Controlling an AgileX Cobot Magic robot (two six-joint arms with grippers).
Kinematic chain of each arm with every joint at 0, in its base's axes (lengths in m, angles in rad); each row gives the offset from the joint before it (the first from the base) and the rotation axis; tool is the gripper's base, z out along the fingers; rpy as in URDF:
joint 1: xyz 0 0 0.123 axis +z
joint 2: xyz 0 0 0 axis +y
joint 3: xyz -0.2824 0 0.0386 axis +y
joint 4: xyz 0.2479 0 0.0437 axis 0.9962 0 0.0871
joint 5: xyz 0 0 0 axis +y
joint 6: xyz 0.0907 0 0.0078 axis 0.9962 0 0.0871
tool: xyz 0 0 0 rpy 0 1.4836 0
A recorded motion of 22 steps. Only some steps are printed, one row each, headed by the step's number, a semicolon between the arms.
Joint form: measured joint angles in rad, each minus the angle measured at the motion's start. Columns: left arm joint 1, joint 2, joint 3, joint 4, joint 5, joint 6; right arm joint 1, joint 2, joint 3, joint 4, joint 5, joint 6.
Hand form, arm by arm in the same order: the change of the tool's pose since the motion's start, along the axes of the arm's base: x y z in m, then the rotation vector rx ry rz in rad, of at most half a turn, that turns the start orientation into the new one. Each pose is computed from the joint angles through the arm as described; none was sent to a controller.
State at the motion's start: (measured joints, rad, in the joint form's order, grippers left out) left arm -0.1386 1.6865 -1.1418 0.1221 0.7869 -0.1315; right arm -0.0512 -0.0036 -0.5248 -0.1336 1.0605 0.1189
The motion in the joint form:
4: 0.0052 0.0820 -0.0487 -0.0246 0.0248 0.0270; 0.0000 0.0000 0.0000 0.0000 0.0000 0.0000
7: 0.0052 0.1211 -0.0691 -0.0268 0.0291 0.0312; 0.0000 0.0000 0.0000 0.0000 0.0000 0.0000
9: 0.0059 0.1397 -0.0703 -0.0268 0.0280 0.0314; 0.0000 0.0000 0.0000 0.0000 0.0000 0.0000
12: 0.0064 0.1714 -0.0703 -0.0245 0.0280 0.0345; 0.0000 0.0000 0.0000 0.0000 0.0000 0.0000
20: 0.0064 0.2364 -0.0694 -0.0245 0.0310 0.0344; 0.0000 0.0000 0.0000 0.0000 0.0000 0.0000
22: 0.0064 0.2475 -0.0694 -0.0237 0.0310 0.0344; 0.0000 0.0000 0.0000 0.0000 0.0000 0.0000
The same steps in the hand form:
4: 0.0140 -0.0016 -0.0162 -0.0044 0.0612 -0.0069; 0.0000 0.0000 0.0000 0.0000 0.0000 0.0000
7: 0.0204 -0.0025 -0.0249 -0.0020 0.0844 -0.0094; 0.0000 0.0000 0.0000 0.0000 0.0000 0.0000
9: 0.0221 -0.0025 -0.0312 0.0001 0.1006 -0.0089; 0.0000 0.0000 0.0000 0.0000 0.0000 0.0000
12: 0.0241 -0.0025 -0.0426 0.0070 0.1319 -0.0122; 0.0000 0.0000 0.0000 0.0000 0.0000 0.0000
20: 0.0265 -0.0028 -0.0662 0.0157 0.2002 -0.0115; 0.0000 0.0000 0.0000 0.0000 0.0000 0.0000
22: 0.0269 -0.0028 -0.0703 0.0178 0.2111 -0.0119; 0.0000 0.0000 0.0000 0.0000 0.0000 0.0000

